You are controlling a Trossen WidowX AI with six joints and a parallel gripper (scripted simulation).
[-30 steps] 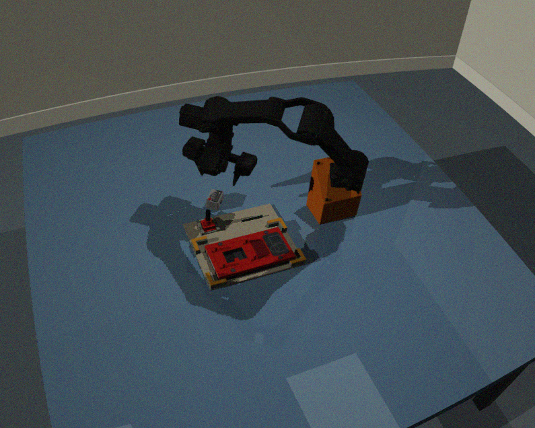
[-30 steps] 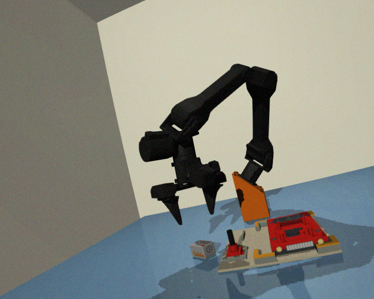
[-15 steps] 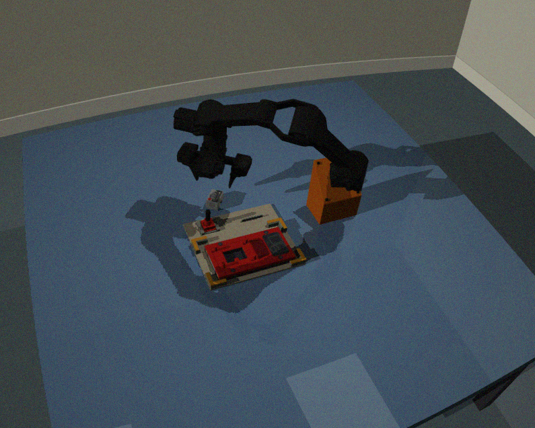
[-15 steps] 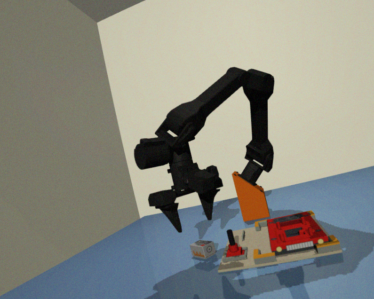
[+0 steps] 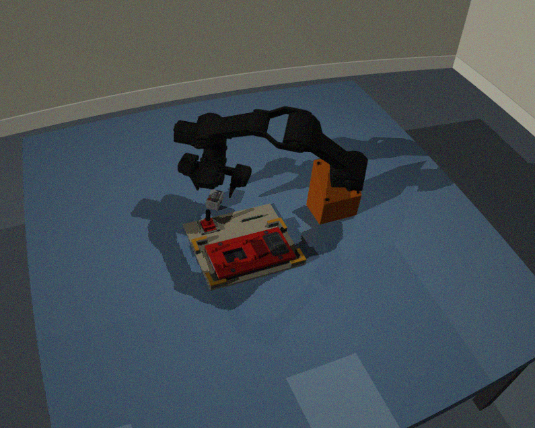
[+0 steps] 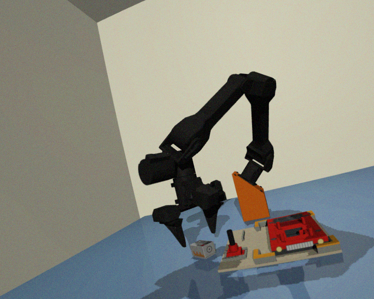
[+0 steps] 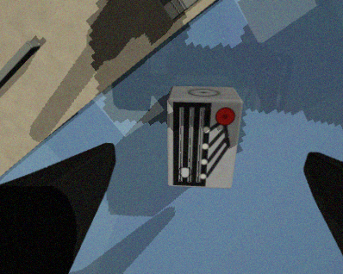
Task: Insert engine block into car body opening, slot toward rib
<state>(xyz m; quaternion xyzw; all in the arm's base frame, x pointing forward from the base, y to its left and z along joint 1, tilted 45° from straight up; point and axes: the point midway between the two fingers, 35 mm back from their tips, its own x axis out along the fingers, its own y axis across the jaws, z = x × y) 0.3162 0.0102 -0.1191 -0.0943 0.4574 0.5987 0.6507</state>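
Now: gripper tip 30 mm above the grey engine block and 10 mm past it. The rest, counted from my gripper tip: grey base plate: 180 mm to the left, 40 mm behind, 30 mm below.
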